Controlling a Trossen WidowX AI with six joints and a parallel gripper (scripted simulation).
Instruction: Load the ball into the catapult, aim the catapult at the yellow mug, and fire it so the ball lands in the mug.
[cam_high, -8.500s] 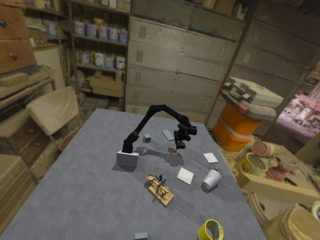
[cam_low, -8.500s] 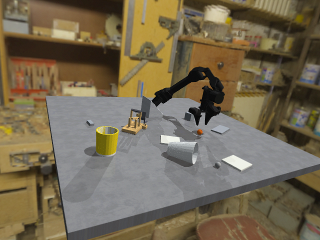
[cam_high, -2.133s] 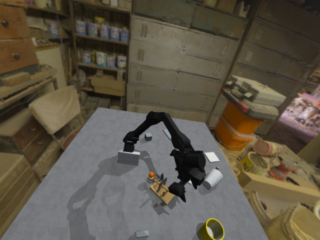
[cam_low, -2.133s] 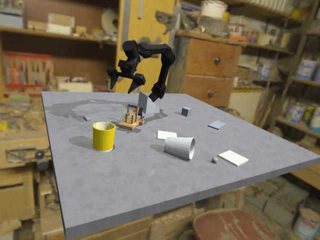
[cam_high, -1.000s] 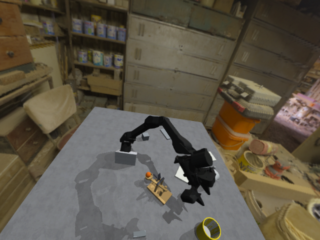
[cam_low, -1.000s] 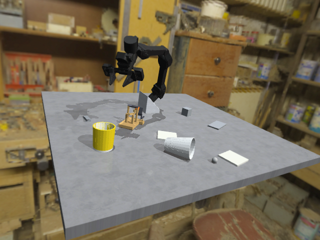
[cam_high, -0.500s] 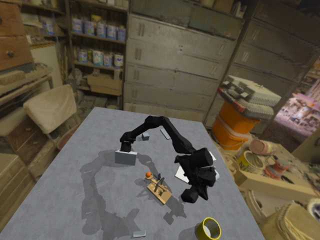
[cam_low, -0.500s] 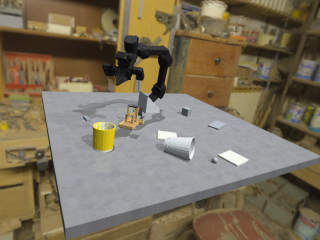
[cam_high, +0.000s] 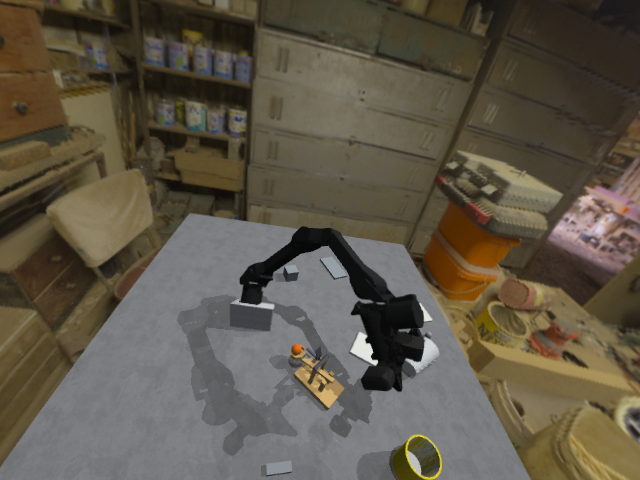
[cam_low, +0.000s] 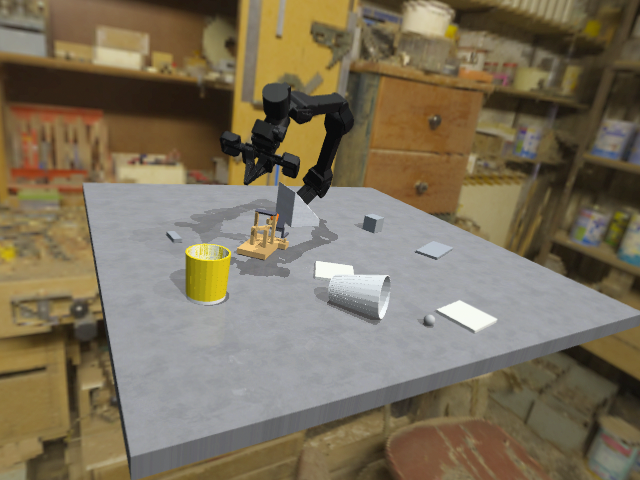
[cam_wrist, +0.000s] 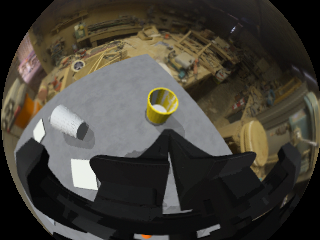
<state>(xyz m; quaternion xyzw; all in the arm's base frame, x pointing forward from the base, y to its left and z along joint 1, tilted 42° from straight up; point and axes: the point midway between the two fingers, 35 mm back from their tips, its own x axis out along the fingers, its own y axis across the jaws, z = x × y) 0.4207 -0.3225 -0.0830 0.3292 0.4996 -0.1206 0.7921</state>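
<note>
Now: the small orange ball 24 cm behind my gripper tip, 17 cm to the left of it and 16 cm below it. The rest, counted from my gripper tip: small grey block (24 cm behind, 22 cm below, 12 cm to the right); yellow mug (19 cm below, 9 cm to the right, 9 cm ahead); wooden catapult (18 cm behind, 17 cm below, 14 cm to the left).
</note>
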